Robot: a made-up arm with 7 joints. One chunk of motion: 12 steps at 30 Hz.
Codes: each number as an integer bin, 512 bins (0 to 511) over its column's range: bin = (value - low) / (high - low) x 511, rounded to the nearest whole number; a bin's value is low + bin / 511 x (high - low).
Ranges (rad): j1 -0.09..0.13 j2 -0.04..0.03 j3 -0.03..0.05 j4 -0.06..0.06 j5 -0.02..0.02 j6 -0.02..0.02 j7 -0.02..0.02
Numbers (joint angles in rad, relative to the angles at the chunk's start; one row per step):
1: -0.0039 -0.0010 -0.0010 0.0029 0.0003 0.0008 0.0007
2: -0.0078 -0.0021 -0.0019 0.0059 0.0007 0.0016 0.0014
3: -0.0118 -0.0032 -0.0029 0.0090 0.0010 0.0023 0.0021
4: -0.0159 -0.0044 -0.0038 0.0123 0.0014 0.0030 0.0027
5: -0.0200 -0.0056 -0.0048 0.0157 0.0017 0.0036 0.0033
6: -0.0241 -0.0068 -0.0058 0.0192 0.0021 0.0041 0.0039
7: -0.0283 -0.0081 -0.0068 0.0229 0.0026 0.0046 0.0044
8: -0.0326 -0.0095 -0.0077 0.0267 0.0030 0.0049 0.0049
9: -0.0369 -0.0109 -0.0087 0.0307 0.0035 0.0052 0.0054
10: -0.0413 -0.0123 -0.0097 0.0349 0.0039 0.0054 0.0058
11: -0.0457 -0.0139 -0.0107 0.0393 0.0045 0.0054 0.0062
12: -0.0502 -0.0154 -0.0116 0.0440 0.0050 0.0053 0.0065
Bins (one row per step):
1: 200 285 185 268 259 266 264
2: 191 277 179 281 264 276 273
3: 182 269 173 294 268 285 282
4: 172 260 167 308 273 294 290
5: 163 251 161 322 277 301 298
6: 153 242 155 337 282 308 305
7: 143 233 148 353 289 314 312
8: 133 223 142 369 294 318 318
9: 123 212 136 386 300 322 324
10: 113 202 130 404 305 324 330
11: 103 191 123 423 313 324 335
12: 92 180 118 443 319 323 339

